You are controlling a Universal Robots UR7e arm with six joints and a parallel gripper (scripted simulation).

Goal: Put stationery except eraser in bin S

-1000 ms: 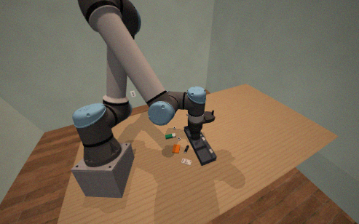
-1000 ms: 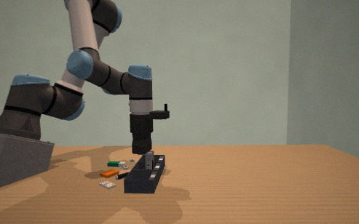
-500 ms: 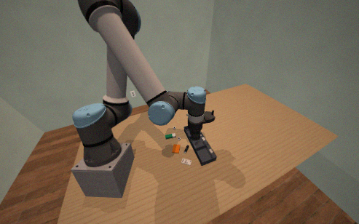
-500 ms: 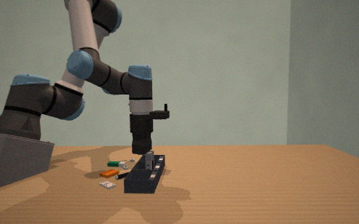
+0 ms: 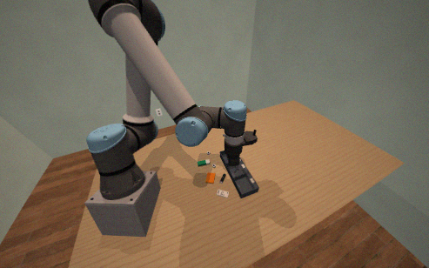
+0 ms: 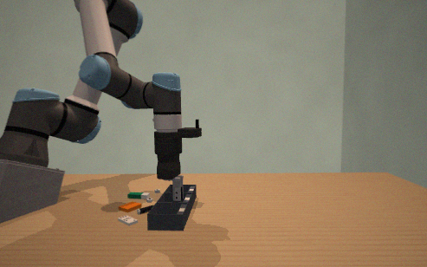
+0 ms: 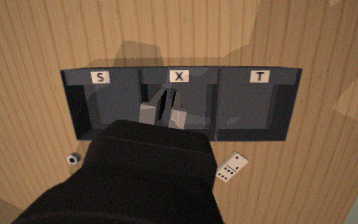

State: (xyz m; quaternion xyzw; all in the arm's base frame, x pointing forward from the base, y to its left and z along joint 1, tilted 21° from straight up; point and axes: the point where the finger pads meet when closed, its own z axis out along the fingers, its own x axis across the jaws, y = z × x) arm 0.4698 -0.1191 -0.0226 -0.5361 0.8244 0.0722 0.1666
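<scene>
Right now my hand is 1 cm past the dark three-compartment bin tray, 1 cm to the left of it and 3 cm above it. Also, from my hand: orange block 14 cm behind, 3 cm to the left, 4 cm below; then white flat piece 13 cm behind, 6 cm to the right, 4 cm below; then black stick 9 cm behind, 4 cm below.
</scene>
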